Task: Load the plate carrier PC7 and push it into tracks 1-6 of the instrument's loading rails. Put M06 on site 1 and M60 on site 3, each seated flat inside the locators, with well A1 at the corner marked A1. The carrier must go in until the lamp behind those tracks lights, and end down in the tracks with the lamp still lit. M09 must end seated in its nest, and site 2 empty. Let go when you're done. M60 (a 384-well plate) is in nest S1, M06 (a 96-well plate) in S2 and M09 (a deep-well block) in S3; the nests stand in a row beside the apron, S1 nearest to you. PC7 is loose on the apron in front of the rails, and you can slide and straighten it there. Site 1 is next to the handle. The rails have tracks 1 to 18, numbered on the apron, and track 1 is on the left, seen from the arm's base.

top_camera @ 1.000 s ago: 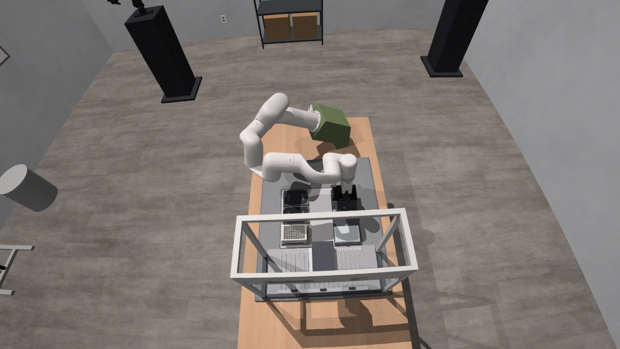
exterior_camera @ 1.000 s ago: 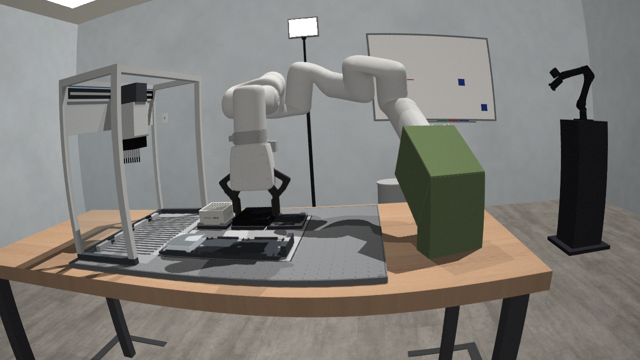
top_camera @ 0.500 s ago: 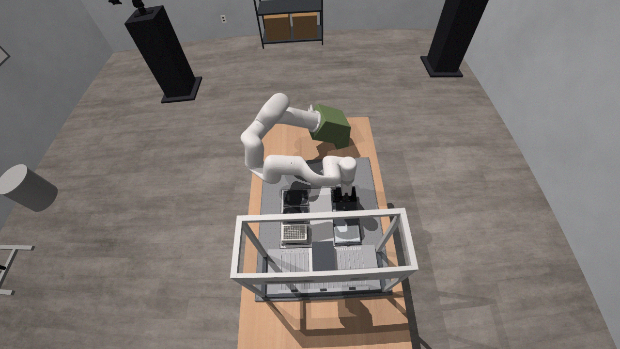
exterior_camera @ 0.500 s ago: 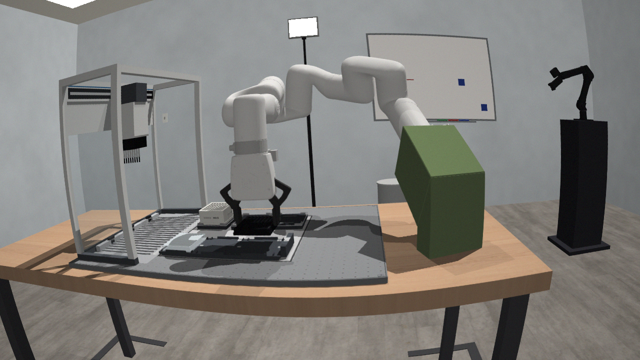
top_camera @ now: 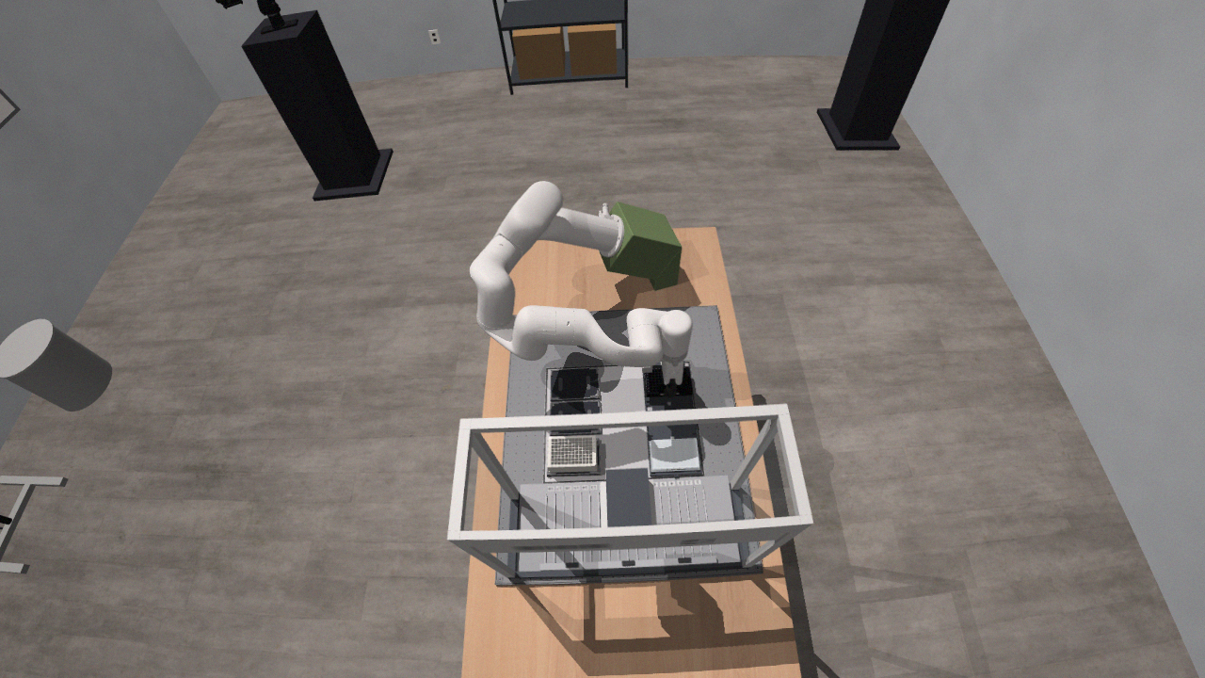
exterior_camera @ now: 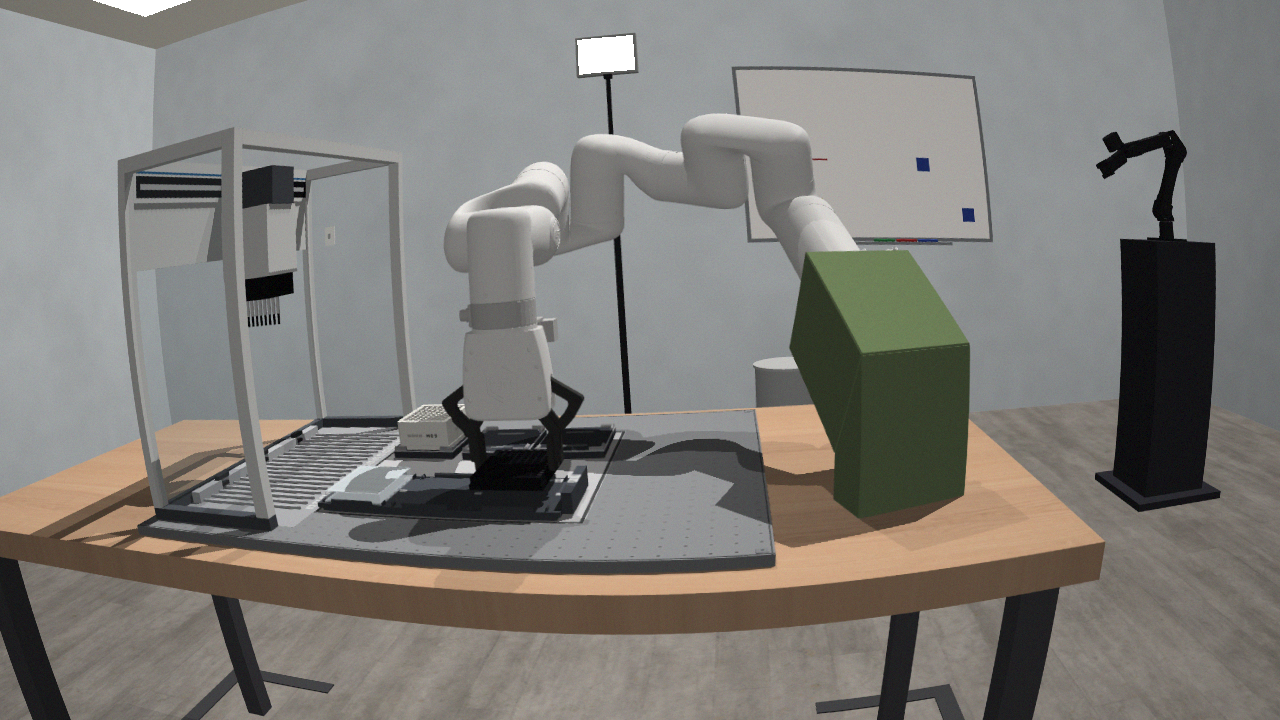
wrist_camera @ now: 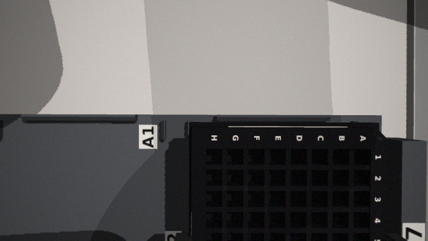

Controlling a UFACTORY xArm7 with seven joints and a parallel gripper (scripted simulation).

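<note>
The dark plate carrier PC7 is 100 mm ahead of my hand and 40 mm below it. Also, from my hand: 384-well plate M60: 210 mm ahead, 40 mm below; black 96-well plate M06: 10 mm below; nest S1: 260 mm to the right, 50 mm below, 20 mm behind.
</note>
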